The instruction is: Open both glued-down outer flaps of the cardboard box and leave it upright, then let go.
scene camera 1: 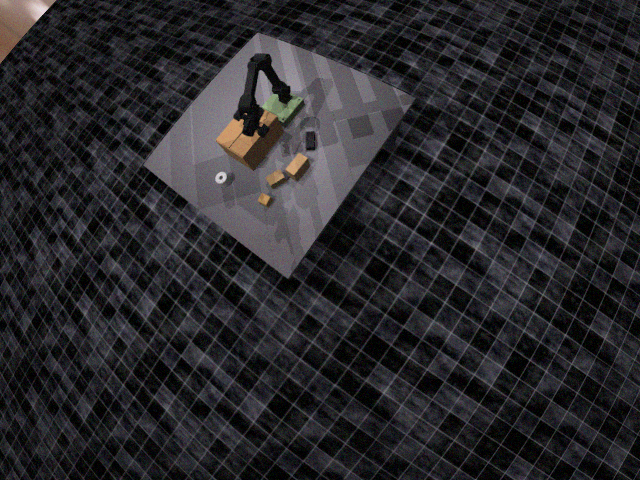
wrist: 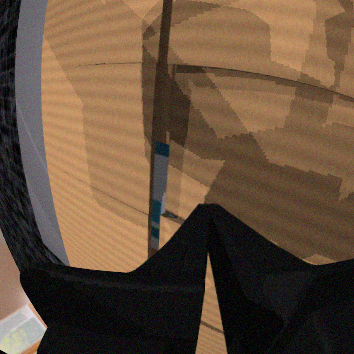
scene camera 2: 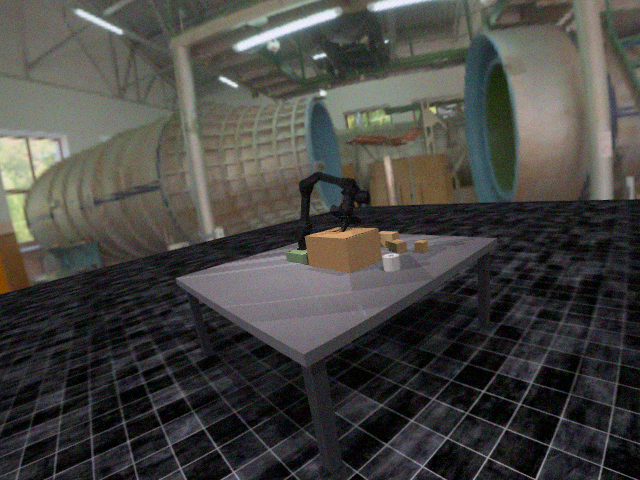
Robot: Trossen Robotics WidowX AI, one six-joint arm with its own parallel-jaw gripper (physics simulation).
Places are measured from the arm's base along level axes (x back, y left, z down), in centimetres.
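Pixels of known places: gripper, fingertip midpoint: [wrist: 206,212] [scene camera 2: 342,231]; arm's base at its link origin: [scene camera 1: 285,98] [scene camera 2: 304,248].
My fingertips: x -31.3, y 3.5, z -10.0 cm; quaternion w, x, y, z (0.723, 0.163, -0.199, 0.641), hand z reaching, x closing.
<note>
Ahead of a thing's pixels: the offset from my fingertips to its top centre. "spot": to the spot under its first point. Level surfaces: height alone.
The brown cardboard box {dx -1.2, dy -2.6, dz -0.5 cm} [scene camera 1: 252,155] [scene camera 2: 330,253] stands upright on the table. In the wrist view, its left top flap {spot: dx +2.9, dy -5.5, dz -0.4 cm} [wrist: 110,125] and right top flap {spot: dx +4.2, dy +0.5, dz +0.1 cm} [wrist: 235,120] lie almost flat, with a narrow gap between them. Blue and grey colours show inside the gap. Thin dark lines cross both flaps. My gripper [scene camera 1: 256,133] [scene camera 2: 344,229] [wrist: 206,212] is shut and empty, pointing down, with its tips at or just over the box top, right of the gap in the wrist view. Whether the tips touch the cardboard is hard to tell. The arm partly hides the top in scene camera 1.
A green block [scene camera 1: 279,109] [scene camera 2: 296,256] is at the arm's base. A white roll {dx -30.6, dy -1.7, dz +9.0 cm} [scene camera 1: 221,177] [scene camera 2: 391,262] stands near the box. Small brown boxes [scene camera 1: 297,165] [scene camera 2: 420,246] and a dark object {dx +16.8, dy +26.4, dz +11.8 cm} [scene camera 1: 310,140] lie on the grey table {dz +15.2 cm} [scene camera 1: 289,253] [scene camera 2: 289,320].
</note>
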